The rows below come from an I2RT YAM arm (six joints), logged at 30 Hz.
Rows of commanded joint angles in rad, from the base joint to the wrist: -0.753, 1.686, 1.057, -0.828, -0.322, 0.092; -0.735, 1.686, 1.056, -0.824, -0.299, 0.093; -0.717, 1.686, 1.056, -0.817, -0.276, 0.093; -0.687, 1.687, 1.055, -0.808, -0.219, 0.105; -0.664, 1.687, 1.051, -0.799, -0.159, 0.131; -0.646, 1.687, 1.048, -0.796, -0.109, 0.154; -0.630, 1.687, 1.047, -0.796, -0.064, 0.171; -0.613, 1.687, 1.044, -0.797, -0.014, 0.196; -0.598, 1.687, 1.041, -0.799, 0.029, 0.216; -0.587, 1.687, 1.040, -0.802, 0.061, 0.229; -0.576, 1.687, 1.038, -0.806, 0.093, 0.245
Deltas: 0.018, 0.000, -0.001, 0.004, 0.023, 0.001; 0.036, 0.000, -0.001, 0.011, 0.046, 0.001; 0.066, 0.001, -0.002, 0.020, 0.103, 0.013; 0.089, 0.001, -0.006, 0.029, 0.163, 0.039; 0.107, 0.001, -0.009, 0.032, 0.213, 0.062; 0.123, 0.001, -0.010, 0.032, 0.258, 0.079; 0.140, 0.001, -0.013, 0.031, 0.308, 0.104; 0.155, 0.001, -0.016, 0.029, 0.351, 0.124; 0.166, 0.001, -0.017, 0.026, 0.383, 0.137; 0.177, 0.001, -0.019, 0.022, 0.415, 0.153
